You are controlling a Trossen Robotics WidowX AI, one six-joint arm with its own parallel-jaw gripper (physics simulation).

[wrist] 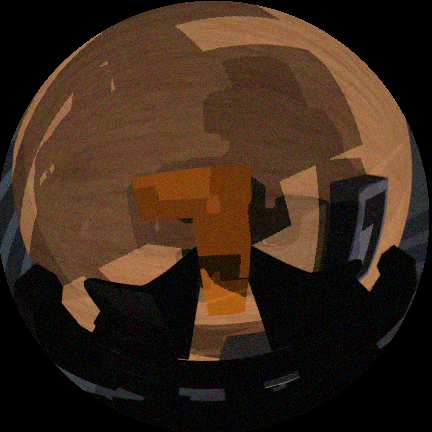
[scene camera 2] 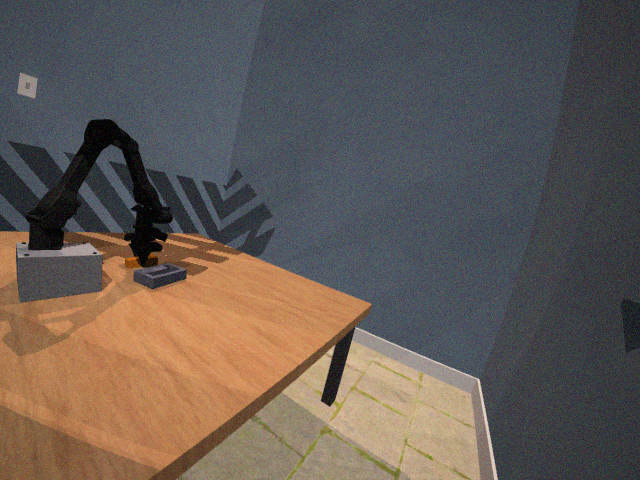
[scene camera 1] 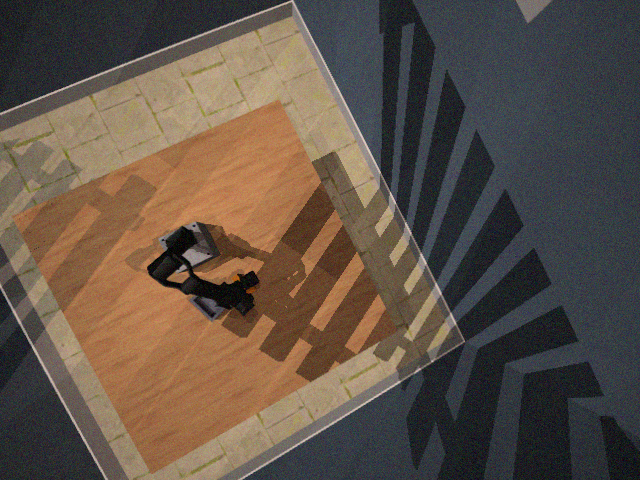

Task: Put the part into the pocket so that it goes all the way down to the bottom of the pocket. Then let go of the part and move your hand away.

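Frame: origin at the arm's base, x ahead, y left, z up, level; millimetres.
Seen in the pictures: gripper, between the fingertips: (wrist: 221,249) (scene camera 2: 140,263) (scene camera 1: 241,284); arm's base, origin of its link: (scene camera 2: 45,247) (scene camera 1: 187,239).
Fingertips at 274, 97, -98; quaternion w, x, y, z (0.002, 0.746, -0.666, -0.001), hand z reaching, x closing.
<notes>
Offsets run from my fingertips to a thing's middle, as dx, dy, dz. "pt": to the spot under its first point. Level surfaces: height alone.
The part @(+1, +15, +8) (scene camera 1: 244,277) (scene camera 2: 130,262) (wrist: 225,201) is an orange L-shaped block resting on the wooden table @(dz -6) (scene camera 1: 223,167) (scene camera 2: 223,333). My gripper (scene camera 1: 247,287) (scene camera 2: 144,253) (wrist: 221,249) is down at the part and shut on its long leg. The short leg sticks out to the left in the wrist view. The pocket @(pt +29, -189, +6) (scene camera 1: 205,308) (scene camera 2: 160,275) (wrist: 365,217) is a low dark grey block with a recess in its top. It lies on the table just beside the gripper, at the right edge of the wrist view. My arm partly hides it in the overhead view.
The arm's grey base box (scene camera 1: 199,248) (scene camera 2: 90,273) stands on the table close behind the pocket. The table edge (scene camera 2: 280,381) drops to a tiled floor (scene camera 2: 375,410). Striped shadows fall across the table.
</notes>
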